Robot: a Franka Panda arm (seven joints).
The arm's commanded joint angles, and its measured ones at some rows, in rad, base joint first. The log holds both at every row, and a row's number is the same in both.
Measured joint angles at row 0:
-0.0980 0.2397 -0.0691 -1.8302 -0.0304 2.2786 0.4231
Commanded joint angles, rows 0 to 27:
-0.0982 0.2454 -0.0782 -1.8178 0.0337 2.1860 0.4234
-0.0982 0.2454 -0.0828 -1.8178 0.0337 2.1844 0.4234
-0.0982 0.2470 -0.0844 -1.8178 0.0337 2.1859 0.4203
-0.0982 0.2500 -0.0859 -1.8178 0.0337 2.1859 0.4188
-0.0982 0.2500 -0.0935 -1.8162 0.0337 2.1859 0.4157
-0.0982 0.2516 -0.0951 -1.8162 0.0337 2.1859 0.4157
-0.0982 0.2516 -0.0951 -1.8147 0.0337 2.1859 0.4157
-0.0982 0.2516 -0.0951 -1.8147 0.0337 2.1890 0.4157
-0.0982 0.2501 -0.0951 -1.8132 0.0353 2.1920 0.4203
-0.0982 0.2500 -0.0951 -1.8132 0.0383 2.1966 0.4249
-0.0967 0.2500 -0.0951 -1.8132 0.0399 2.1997 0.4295
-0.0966 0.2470 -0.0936 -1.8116 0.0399 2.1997 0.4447
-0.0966 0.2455 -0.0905 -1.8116 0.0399 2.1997 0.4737
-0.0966 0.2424 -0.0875 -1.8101 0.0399 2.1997 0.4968
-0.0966 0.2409 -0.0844 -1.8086 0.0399 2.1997 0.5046
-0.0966 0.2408 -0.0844 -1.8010 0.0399 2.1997 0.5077
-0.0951 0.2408 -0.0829 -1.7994 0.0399 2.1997 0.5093
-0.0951 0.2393 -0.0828 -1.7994 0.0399 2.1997 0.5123
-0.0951 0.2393 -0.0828 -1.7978 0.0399 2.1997 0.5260
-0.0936 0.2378 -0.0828 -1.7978 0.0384 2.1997 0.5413
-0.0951 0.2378 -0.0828 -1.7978 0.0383 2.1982 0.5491
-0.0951 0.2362 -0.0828 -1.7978 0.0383 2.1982 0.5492
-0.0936 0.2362 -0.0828 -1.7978 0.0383 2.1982 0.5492
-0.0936 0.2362 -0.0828 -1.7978 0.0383 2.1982 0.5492
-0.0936 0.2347 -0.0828 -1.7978 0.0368 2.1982 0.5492
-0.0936 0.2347 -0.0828 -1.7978 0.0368 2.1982 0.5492
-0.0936 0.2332 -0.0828 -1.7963 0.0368 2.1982 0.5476
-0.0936 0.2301 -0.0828 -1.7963 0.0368 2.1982 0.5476
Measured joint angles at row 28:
-0.0966 0.2431 -0.0850 -1.8032 0.0233 2.2057 0.5372
